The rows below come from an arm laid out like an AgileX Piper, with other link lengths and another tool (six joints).
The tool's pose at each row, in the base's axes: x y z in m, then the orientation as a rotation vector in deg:
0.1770 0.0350 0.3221 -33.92 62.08 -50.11
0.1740 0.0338 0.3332 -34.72 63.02 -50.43
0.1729 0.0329 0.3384 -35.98 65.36 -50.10
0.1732 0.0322 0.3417 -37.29 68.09 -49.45
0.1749 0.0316 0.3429 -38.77 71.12 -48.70
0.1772 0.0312 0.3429 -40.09 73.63 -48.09
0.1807 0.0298 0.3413 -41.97 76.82 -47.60
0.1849 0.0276 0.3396 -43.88 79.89 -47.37
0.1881 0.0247 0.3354 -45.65 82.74 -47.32
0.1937 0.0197 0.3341 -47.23 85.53 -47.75
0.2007 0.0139 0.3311 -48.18 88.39 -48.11
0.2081 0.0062 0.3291 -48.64 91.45 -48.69
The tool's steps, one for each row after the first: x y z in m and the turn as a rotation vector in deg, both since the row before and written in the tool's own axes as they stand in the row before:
-0.0052 -0.0103 0.0014 -0.88 0.70 -0.57
-0.0020 -0.0049 0.0008 -2.08 1.49 -0.18
-0.0010 -0.0029 0.0013 -2.41 1.68 0.06
0.0001 -0.0009 0.0020 -2.70 1.87 0.04
0.0006 0.0002 0.0023 -2.28 1.54 -0.05
0.0023 0.0011 0.0032 -2.90 2.06 -0.40
0.0029 0.0007 0.0040 -2.74 2.09 -0.63
0.0047 0.0022 0.0031 -2.45 2.03 -0.71
0.0048 -0.0014 0.0058 -2.08 2.25 -0.91
0.0060 -0.0005 0.0074 -1.76 2.36 -0.46
0.0068 -0.0025 0.0081 -1.47 2.69 -0.26

